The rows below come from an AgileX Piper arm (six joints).
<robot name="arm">
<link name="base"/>
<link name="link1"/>
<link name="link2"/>
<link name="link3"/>
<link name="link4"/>
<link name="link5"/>
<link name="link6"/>
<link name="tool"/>
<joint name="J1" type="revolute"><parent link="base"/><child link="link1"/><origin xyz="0 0 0.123"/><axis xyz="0 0 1"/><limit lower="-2.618" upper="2.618"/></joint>
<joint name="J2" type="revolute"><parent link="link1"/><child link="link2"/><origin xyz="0 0 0"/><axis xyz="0 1 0"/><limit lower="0" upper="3.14"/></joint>
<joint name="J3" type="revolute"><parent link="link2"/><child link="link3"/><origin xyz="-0.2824 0 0.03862"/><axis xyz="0 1 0"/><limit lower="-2.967" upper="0"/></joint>
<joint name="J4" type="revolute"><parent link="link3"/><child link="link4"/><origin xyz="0.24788 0 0.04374"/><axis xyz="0.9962 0 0.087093"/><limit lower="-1.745" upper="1.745"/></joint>
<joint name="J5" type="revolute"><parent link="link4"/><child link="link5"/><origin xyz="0 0 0"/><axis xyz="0 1 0"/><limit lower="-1.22" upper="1.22"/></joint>
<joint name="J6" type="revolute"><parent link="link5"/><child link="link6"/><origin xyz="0.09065 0 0.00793"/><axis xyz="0.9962 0 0.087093"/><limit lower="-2.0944" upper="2.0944"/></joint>
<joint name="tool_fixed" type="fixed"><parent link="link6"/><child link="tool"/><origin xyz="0 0 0" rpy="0 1.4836 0"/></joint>
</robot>
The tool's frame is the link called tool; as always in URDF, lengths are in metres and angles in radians.
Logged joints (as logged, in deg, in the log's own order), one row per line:
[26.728, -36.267, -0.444, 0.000, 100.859, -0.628]
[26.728, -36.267, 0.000, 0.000, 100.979, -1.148]
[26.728, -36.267, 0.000, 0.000, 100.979, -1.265]
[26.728, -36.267, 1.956, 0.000, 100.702, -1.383]
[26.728, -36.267, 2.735, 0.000, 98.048, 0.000]
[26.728, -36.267, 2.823, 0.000, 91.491, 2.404]
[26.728, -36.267, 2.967, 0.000, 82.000, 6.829]
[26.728, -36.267, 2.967, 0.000, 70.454, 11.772]
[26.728, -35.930, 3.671, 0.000, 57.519, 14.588]
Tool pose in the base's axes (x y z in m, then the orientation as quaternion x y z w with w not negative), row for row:
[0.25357, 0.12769, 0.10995, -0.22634, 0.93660, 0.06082, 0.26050]
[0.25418, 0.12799, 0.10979, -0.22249, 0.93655, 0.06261, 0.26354]
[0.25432, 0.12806, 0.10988, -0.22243, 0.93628, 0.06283, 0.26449]
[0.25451, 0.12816, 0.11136, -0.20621, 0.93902, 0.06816, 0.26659]
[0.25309, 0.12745, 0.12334, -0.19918, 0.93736, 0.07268, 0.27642]
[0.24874, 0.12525, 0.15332, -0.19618, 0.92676, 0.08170, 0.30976]
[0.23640, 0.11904, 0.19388, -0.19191, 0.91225, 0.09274, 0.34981]
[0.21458, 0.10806, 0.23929, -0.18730, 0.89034, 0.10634, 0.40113]
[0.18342, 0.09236, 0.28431, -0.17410, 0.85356, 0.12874, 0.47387]
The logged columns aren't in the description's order. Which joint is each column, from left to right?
Columns, left to right: J1, J3, J6, J4, J2, J5.
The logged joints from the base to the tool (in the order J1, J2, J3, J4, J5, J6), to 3 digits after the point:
[26.728, 100.859, -36.267, 0.000, -0.628, -0.444]
[26.728, 100.979, -36.267, 0.000, -1.148, 0.000]
[26.728, 100.979, -36.267, 0.000, -1.265, 0.000]
[26.728, 100.702, -36.267, 0.000, -1.383, 1.956]
[26.728, 98.048, -36.267, 0.000, 0.000, 2.735]
[26.728, 91.491, -36.267, 0.000, 2.404, 2.823]
[26.728, 82.000, -36.267, 0.000, 6.829, 2.967]
[26.728, 70.454, -36.267, 0.000, 11.772, 2.967]
[26.728, 57.519, -35.930, 0.000, 14.588, 3.671]

